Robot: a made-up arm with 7 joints. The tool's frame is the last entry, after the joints.
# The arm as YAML. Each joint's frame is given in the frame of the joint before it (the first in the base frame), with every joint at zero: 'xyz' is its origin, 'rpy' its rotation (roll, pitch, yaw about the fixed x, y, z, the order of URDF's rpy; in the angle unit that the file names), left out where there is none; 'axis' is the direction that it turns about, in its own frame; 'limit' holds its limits. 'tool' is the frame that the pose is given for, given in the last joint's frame.
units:
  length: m
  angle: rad
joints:
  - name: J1
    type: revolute
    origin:
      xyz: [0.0, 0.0, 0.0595]
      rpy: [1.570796, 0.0, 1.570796]
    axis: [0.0, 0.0, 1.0]
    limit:
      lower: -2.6
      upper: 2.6
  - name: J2
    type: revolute
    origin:
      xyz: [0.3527, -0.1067, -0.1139]
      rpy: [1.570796, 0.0, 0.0]
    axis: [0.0, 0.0, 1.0]
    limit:
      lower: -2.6
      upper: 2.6
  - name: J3
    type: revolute
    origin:
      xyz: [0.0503, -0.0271, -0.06]
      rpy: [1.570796, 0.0, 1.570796]
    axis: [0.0, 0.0, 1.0]
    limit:
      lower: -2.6
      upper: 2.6
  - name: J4
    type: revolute
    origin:
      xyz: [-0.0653, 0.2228, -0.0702]
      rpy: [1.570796, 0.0, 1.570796]
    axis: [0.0, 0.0, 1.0]
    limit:
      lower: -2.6
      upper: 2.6
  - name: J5
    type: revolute
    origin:
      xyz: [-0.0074, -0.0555, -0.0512]
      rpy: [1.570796, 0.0, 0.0]
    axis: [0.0, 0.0, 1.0]
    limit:
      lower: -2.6
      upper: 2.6
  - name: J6
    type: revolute
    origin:
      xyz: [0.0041, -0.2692, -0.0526]
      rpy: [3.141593, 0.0, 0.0]
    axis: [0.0, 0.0, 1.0]
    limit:
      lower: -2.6
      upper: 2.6
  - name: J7
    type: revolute
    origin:
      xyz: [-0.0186, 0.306, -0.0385]
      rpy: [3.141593, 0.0, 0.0]
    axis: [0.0, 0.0, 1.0]
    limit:
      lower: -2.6
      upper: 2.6
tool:
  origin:
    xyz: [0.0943, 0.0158, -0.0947]
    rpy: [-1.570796, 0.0, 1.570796]
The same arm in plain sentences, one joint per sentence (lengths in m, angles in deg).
The arm has seven revolute joints in a row. What follows holds with every joint at zero, and every direction is one of the base frame's. The first joint sits 0.0595 m along +z from the base frame's origin and rotates about +x, from -148.97 to 148.97 deg. The second joint sits 0.1139 m along -x and 0.3527 m along +y and 0.1067 m along -z from the first joint and rotates about -z, from -148.97 to 148.97 deg. The third joint sits 0.0271 m along -x and 0.0503 m along +y and 0.0600 m along +z from the second joint and rotates about +y, from -148.97 to 148.97 deg. The fourth joint sits 0.0653 m along -x and 0.0702 m along -y and 0.2228 m along -z from the third joint and rotates about +x, from -148.97 to 148.97 deg. The fifth joint sits 0.0512 m along -x and 0.0555 m along -y and 0.0074 m along +z from the fourth joint and rotates about -y, from -148.97 to 148.97 deg. The sixth joint sits 0.2692 m along -x and 0.0526 m along +y and 0.0041 m along -z from the fifth joint and rotates about +y, from -148.97 to 148.97 deg. The seventh joint sits 0.3060 m along -x and 0.0385 m along -y and 0.0186 m along +z from the sixth joint and rotates about -y, from -148.97 to 148.97 deg. The tool frame, which is the frame that the pose is given for, sits 0.0158 m along +x and 0.0947 m along +y and 0.0943 m along -z from the seventh joint; its axes are the base frame's turned by roll 0.00, pitch 0.00 and yaw 0.00 deg (as in URDF: about the fixed x, then y, then z).
